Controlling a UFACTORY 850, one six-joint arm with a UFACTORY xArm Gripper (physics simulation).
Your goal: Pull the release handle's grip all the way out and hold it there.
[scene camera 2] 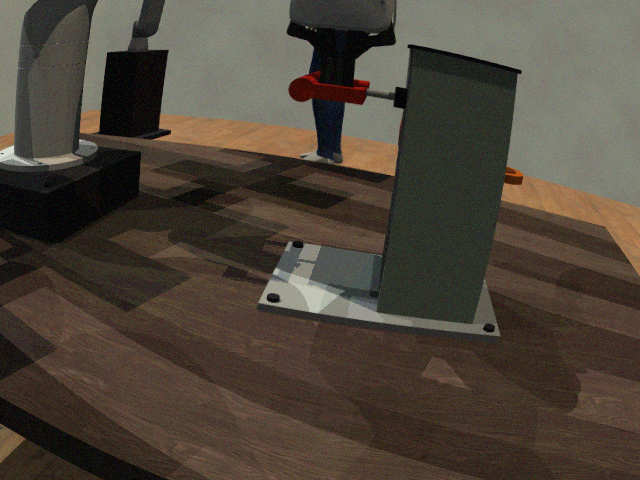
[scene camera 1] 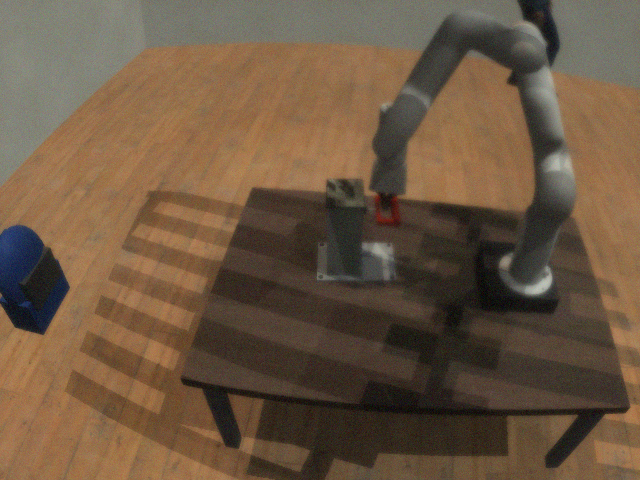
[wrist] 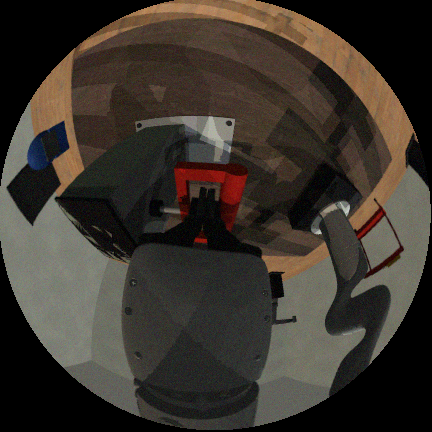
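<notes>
The release handle's red frame-shaped grip [scene camera 1: 388,222] [scene camera 2: 338,93] [wrist: 234,185] sits level, high on the side of a grey-green column [scene camera 1: 345,237] [scene camera 2: 449,180]. A stretch of metal rod [scene camera 2: 381,95] [wrist: 174,210] shows between the grip and the black collar [scene camera 2: 400,97] [wrist: 157,208] on the column. My gripper [scene camera 1: 386,200] [scene camera 2: 337,82] [wrist: 205,196] points down and is shut, with nothing between its fingers. The fingers stand inside the grip's opening. In scene camera 2 their tips are hidden behind the grip's near bar, so contact with the cylindrical outer bar is unclear.
The column stands on a metal plate [scene camera 1: 379,248] [scene camera 2: 320,304] [wrist: 220,130] bolted to the dark wooden table [scene camera 1: 289,351] [scene camera 2: 206,387]. The arm's black base [scene camera 1: 516,302] [scene camera 2: 67,191] is on the grip's outer side. A person [scene camera 2: 328,129] stands beyond the table.
</notes>
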